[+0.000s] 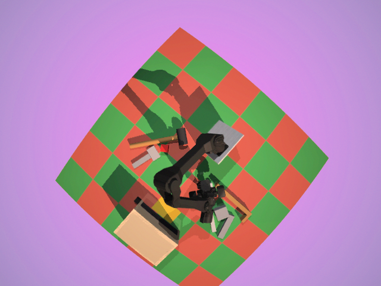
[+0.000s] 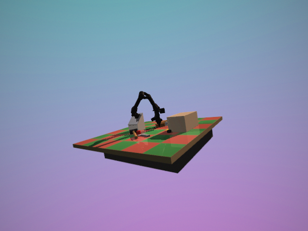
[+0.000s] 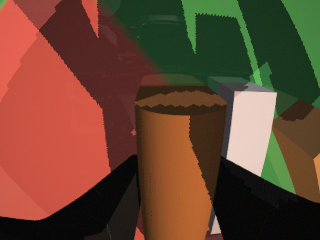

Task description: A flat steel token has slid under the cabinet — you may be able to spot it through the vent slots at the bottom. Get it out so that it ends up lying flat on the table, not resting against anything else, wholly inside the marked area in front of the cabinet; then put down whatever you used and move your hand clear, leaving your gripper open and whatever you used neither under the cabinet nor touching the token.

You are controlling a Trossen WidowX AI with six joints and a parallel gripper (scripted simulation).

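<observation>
My gripper tip is now 3 cm short of the grey block, 16 cm to the right of it and 1 cm below it. Also, from my gripper tip: grey bar (8 cm ahead, 25 cm to the left); then red cube (1 cm behind, 33 cm to the right, 1 cm above); then pale bar (2 cm behind, 2 cm to the left).
</observation>
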